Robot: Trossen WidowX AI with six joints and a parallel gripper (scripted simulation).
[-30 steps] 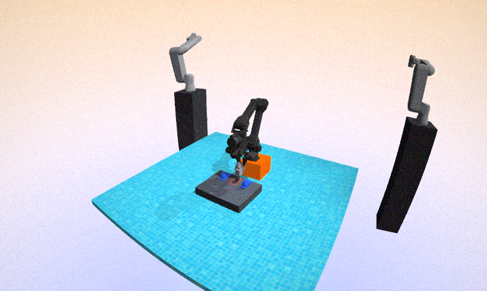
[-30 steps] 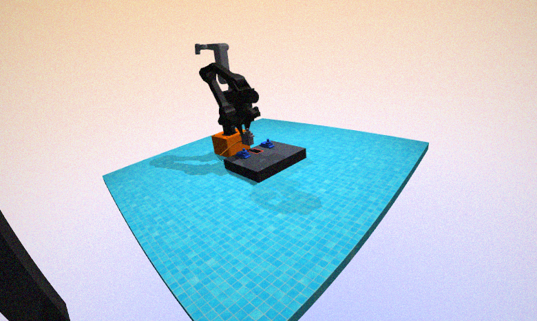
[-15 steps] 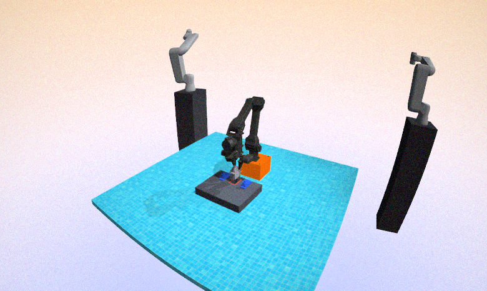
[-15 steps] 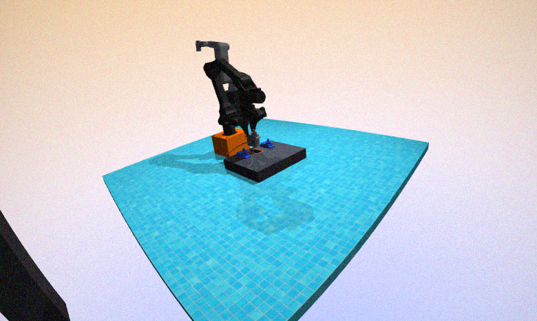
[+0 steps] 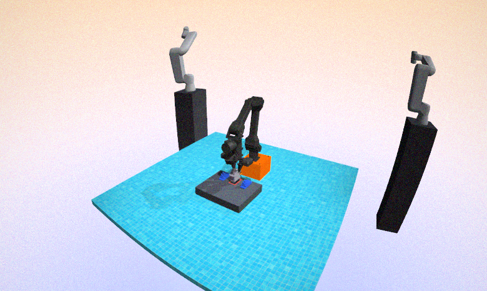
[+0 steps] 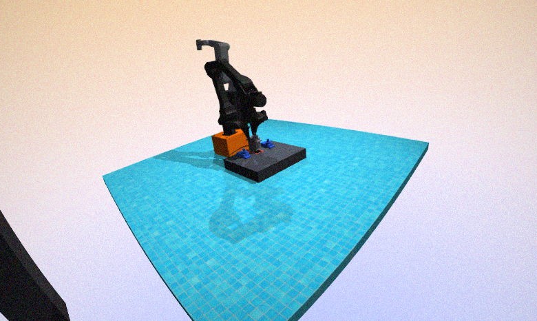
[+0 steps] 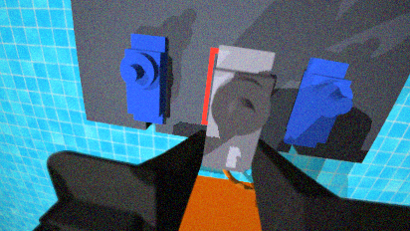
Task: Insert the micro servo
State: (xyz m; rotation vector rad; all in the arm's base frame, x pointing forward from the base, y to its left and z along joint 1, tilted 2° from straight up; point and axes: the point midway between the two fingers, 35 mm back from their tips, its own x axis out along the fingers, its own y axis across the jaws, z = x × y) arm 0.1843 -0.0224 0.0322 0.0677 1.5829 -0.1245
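My gripper tip is now 12 cm short of the dark grey deck, 1 cm to the left of it and 8 cm above it.
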